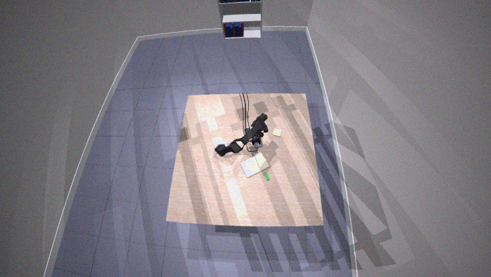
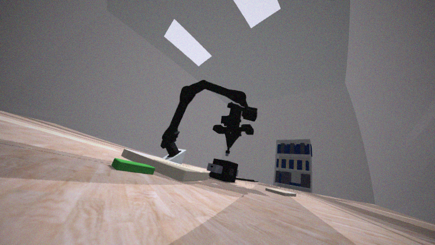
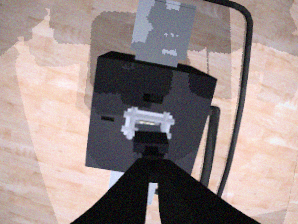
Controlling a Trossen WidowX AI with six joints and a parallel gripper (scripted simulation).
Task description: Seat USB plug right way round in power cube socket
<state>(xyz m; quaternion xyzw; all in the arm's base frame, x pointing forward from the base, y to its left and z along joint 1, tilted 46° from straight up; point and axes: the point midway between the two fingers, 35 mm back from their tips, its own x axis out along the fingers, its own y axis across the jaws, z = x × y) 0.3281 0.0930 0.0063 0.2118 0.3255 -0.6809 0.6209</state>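
The USB socket lies 7 cm below my gripper tip. The rest, counted from my gripper tip: dark USB plug 2 cm below; green block 34 cm to the right, 13 cm below, 6 cm ahead.
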